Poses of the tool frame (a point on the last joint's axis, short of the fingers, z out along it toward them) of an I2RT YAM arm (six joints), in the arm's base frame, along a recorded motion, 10 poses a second.
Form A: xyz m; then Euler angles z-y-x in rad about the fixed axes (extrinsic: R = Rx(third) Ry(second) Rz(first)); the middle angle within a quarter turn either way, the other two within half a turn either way.
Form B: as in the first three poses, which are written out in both.
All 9 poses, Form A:
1: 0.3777, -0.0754, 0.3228, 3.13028, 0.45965, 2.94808
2: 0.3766, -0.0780, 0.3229, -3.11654, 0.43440, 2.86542
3: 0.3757, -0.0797, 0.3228, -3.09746, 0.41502, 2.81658
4: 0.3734, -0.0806, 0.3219, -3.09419, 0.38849, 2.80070
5: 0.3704, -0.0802, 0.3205, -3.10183, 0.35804, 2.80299
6: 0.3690, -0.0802, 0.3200, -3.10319, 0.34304, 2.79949
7: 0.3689, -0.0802, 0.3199, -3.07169, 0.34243, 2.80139
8: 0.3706, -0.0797, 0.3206, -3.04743, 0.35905, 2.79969
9: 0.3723, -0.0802, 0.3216, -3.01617, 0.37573, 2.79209
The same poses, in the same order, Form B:
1: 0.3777, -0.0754, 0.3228, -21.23, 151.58, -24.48
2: 0.3766, -0.0780, 0.3229, -30.44, 150.78, -32.52
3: 0.3757, -0.0797, 0.3228, -35.93, 150.13, -37.36
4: 0.3734, -0.0806, 0.3219, -39.24, 150.72, -40.41
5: 0.3704, -0.0802, 0.3205, -41.60, 152.06, -42.86
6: 0.3690, -0.0802, 0.3200, -43.21, 152.52, -44.43
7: 0.3689, -0.0802, 0.3199, -43.11, 152.62, -42.51
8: 0.3706, -0.0797, 0.3206, -41.78, 151.89, -39.97
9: 0.3723, -0.0802, 0.3216, -40.96, 150.93, -37.62
